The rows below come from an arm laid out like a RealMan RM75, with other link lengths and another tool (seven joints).
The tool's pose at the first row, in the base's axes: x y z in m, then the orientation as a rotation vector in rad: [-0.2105 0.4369 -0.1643 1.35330 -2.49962 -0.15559]
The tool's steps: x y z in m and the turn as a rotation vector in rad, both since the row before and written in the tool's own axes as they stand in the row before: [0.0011 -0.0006 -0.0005 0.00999 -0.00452 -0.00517]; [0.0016 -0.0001 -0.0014 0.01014 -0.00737 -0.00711]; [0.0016 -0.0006 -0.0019 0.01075 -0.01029 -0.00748]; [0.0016 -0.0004 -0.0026 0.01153 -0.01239 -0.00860]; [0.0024 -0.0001 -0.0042 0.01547 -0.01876 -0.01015]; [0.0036 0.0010 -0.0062 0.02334 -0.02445 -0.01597]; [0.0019 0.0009 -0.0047 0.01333 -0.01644 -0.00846]
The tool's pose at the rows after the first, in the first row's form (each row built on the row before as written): [-0.2104 0.4357 -0.1637 1.36490 -2.50406 -0.14762]; [-0.2107 0.4344 -0.1621 1.37979 -2.50957 -0.14187]; [-0.2105 0.4328 -0.1601 1.39622 -2.51738 -0.13752]; [-0.2103 0.4313 -0.1574 1.41502 -2.52638 -0.13390]; [-0.2104 0.4294 -0.1530 1.43918 -2.54096 -0.13032]; [-0.2116 0.4270 -0.1463 1.47559 -2.55914 -0.12197]; [-0.2124 0.4259 -0.1413 1.49644 -2.57177 -0.11893]
